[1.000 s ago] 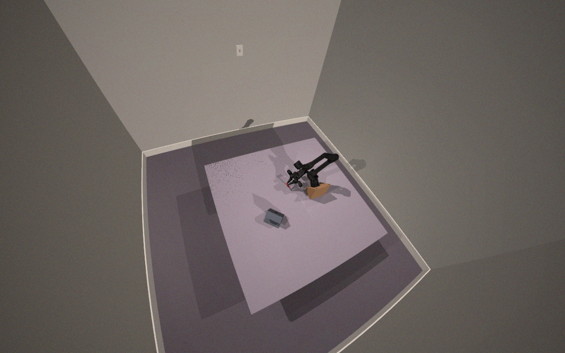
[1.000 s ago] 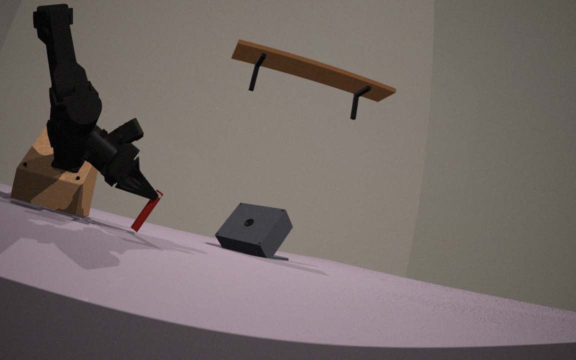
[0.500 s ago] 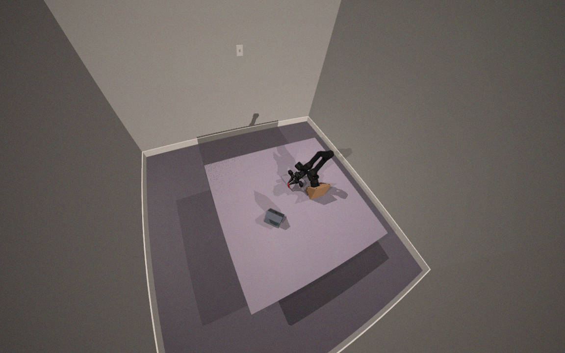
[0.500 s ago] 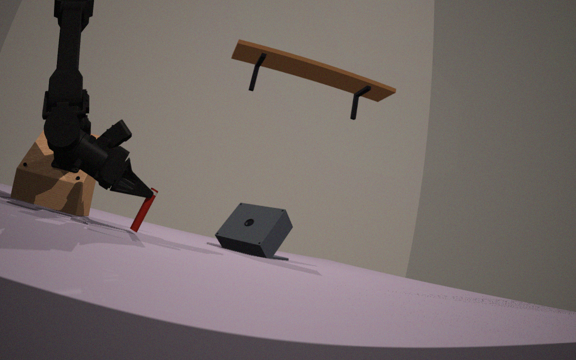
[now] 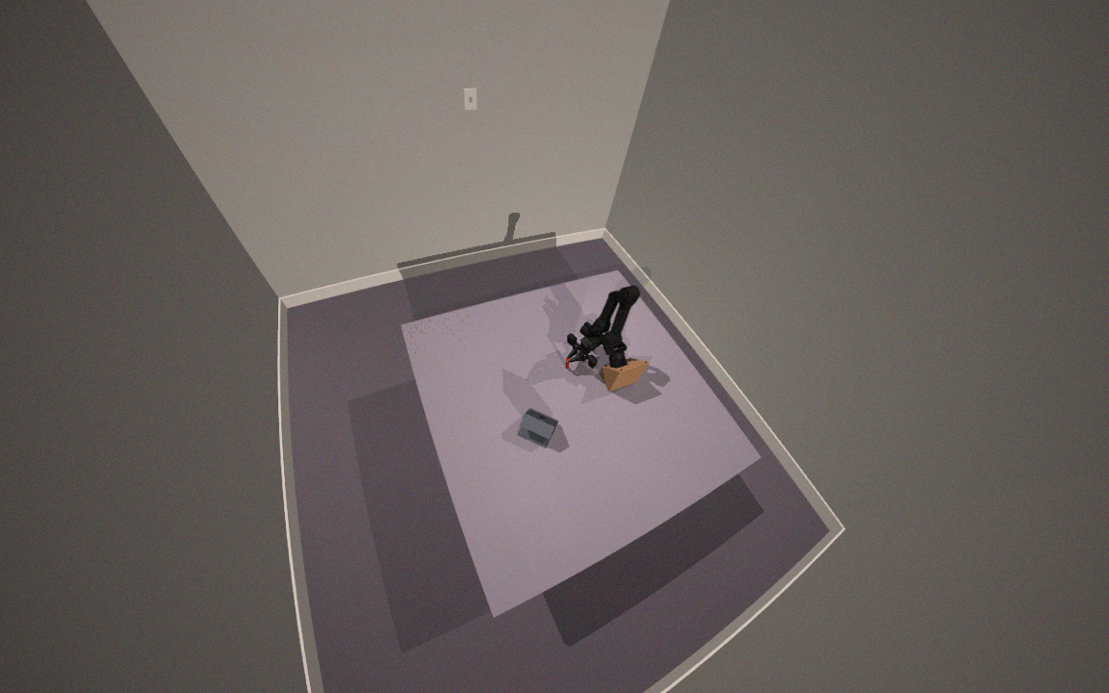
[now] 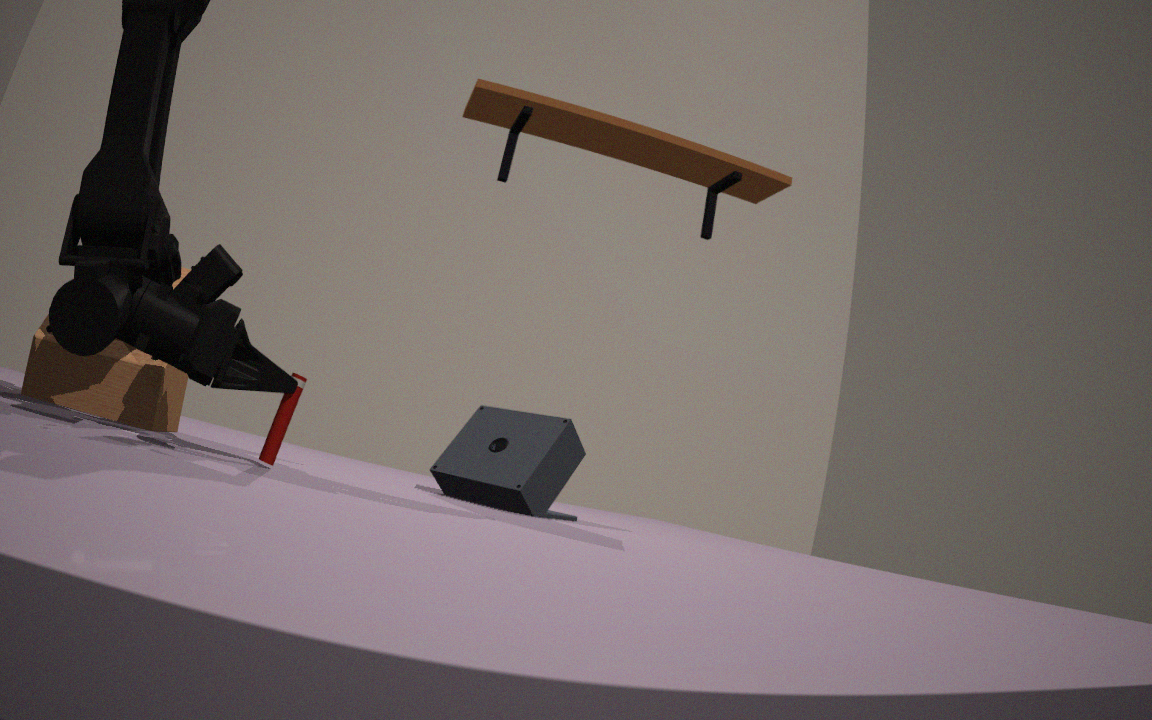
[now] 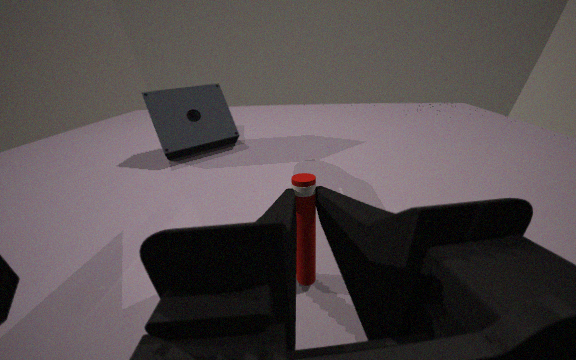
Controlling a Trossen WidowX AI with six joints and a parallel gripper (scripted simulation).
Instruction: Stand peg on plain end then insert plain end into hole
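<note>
Right now my gripper tip is 1 cm above the red peg. Round my gripper tip: grey sloped panel (23 cm ahead, 23 cm to the left, 2 cm below).
</note>
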